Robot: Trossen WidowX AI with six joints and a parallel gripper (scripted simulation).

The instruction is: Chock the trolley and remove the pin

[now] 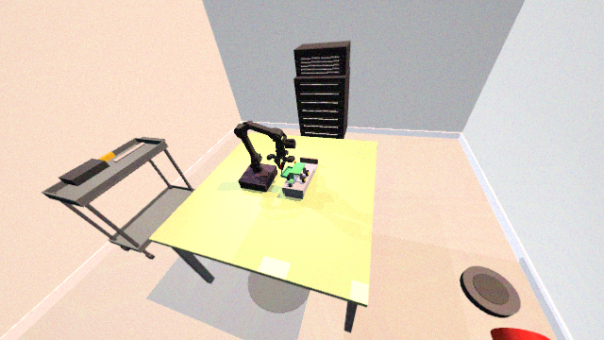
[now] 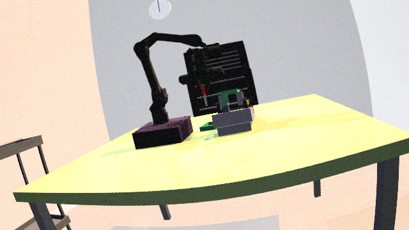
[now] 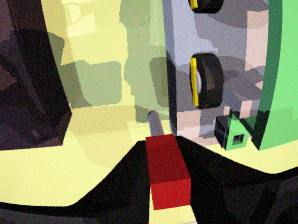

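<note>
Right now the yellow chock is 5 cm ahead of my gripper tip, 12 cm to the left of it and 8 cm below it. From my gripper tip the other things lie so: stop pin: right at my gripper tip; grey ramp: 10 cm ahead, 4 cm to the left, 12 cm below; green trolley: 10 cm ahead, 3 cm to the left, 5 cm below.
</note>
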